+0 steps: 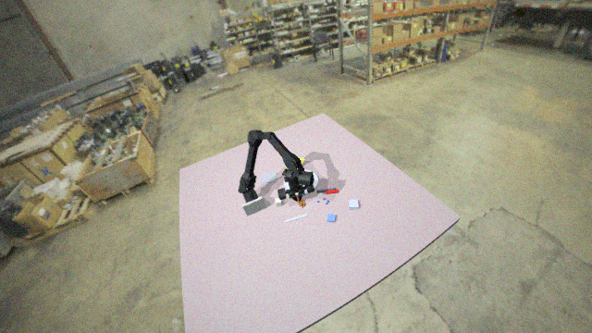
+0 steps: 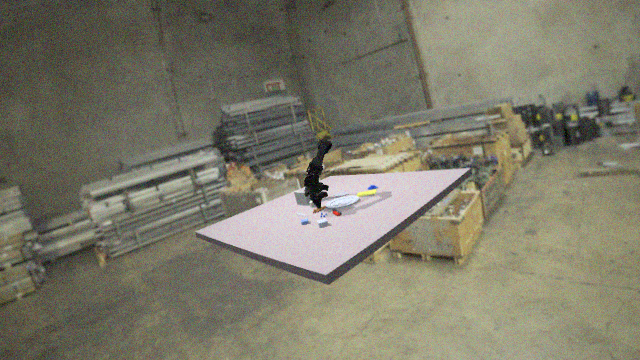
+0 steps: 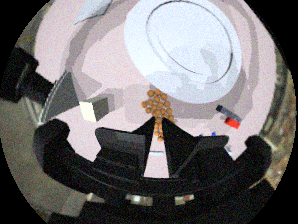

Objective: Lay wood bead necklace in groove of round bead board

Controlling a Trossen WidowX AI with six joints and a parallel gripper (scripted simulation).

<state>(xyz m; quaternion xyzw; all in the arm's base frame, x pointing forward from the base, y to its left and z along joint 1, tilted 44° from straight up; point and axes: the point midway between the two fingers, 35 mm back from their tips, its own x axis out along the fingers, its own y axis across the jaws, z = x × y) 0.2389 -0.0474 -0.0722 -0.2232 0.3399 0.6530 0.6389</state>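
The white stick is 100 mm to the right of my gripper tip, 50 mm behind it and 10 mm below it. Also, from my gripper tip: cream cube (100 mm behind, 30 mm to the left, 10 mm above); then red-handled tool (180 mm ahead, 20 mm to the right, 10 mm below); then blue block (180 mm to the right, 110 mm ahead).
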